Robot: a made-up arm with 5 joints.
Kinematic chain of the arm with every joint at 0, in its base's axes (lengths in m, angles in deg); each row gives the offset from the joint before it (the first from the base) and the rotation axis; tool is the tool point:
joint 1: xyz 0 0 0.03 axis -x
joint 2: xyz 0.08 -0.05 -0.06 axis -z
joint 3: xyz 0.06 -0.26 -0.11 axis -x
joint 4: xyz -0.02 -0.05 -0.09 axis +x
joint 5: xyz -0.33 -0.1 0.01 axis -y
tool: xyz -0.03 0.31 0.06
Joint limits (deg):
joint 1: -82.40..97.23
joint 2: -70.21..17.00
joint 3: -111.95..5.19
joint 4: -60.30..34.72
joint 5: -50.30..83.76
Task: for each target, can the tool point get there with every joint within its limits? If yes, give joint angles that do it. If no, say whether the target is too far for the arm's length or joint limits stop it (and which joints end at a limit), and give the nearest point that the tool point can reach.
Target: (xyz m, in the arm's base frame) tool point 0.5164 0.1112 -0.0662
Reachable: no: joint limits stop it (at a limit: joint 1, joint 2, joint 3, joint 4, joint 5) | nearest point 0.3415 0.0699 -0.4067 | short by 0.385 m
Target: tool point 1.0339 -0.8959 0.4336
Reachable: no: too far | nearest point 0.3252 -0.4453 0.2306 | short by 0.864 m
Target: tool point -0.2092 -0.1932 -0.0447
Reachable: yes | joints 9.67 -2.17 -25.66 2.37 -23.30
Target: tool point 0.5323 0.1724 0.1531
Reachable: no: joint limits stop it (at a limit: joint 1, joint 2, joint 3, joint 5) | nearest point 0.2778 0.0339 0.4296 | short by 0.400 m
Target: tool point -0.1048 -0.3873 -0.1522
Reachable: yes | joints -20.67 -28.46 -73.96 16.95 24.18
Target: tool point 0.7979 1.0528 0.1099
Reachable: no: too far | nearest point 0.1470 0.3661 -0.3756 | short by 1.063 m
